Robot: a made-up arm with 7 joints. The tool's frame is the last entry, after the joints.
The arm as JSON. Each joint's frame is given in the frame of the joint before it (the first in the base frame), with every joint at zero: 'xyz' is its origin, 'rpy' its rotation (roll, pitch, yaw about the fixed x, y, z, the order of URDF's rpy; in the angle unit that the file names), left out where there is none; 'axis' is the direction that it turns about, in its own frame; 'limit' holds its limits. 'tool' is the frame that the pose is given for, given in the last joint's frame.
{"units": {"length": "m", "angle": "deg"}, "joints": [
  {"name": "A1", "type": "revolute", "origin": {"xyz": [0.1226, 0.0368, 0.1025]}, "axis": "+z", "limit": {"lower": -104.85, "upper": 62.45}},
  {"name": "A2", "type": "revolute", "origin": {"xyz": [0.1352, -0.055, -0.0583], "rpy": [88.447, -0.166, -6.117]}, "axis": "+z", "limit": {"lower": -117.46, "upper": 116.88}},
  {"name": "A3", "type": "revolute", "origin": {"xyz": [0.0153, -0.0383, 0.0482], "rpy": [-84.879, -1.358, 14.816]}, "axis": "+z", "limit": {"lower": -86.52, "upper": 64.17}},
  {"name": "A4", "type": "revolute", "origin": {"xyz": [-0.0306, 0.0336, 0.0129], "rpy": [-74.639, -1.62, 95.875]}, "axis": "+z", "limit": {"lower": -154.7, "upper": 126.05}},
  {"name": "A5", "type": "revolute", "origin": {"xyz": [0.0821, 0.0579, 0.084], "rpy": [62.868, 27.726, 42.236]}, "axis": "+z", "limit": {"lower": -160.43, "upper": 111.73}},
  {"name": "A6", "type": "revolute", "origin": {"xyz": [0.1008, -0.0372, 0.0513], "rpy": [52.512, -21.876, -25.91]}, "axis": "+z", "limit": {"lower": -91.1, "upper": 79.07}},
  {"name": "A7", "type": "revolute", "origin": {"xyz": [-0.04, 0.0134, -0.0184], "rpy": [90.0, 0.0, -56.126]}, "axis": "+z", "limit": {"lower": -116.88, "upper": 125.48}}
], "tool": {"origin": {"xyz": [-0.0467, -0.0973, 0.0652], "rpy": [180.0, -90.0, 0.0]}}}
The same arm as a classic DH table. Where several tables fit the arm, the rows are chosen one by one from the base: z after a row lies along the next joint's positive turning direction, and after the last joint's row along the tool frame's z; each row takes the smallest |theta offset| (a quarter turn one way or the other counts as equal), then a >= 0, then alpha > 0; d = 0 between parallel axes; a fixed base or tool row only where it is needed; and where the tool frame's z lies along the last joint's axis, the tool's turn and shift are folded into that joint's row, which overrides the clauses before.
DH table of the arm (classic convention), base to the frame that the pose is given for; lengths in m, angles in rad. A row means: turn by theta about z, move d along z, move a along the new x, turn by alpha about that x. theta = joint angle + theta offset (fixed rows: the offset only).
base (fixed): theta_offset 0.2916, d 0.0000, a 0.1280, alpha 0.0000
A1: theta_offset -0.3985, d 0.0431, a 0.1403, alpha 1.5437
A2: theta_offset 0.2636, d 0.0922, a 0.0049, alpha -1.4814
A3: theta_offset -1.4843, d -0.0355, a -0.0368, alpha 1.3028
A4: theta_offset 0.9419, d 0.0962, a -0.0941, alpha -1.1553
A5: theta_offset -1.2640, d 0.1167, a -0.0999, alpha -0.9706
A6: theta_offset -0.5111, d -0.0663, a 0.0334, alpha -1.5708
A7: theta_offset 1.5708, d 0.0909, a 0.0973, alpha -1.5708
tool (fixed): theta_offset -1.5708, d -0.0467, a 0.0000, alpha 0.0000
Joint limits (rad, base to tool): -1.8300..1.0900 -2.0501..2.0399 -1.5101..1.1200 -2.7000..2.2000 -2.8000..1.9501 -1.5900..1.3800 -2.0399..2.1900

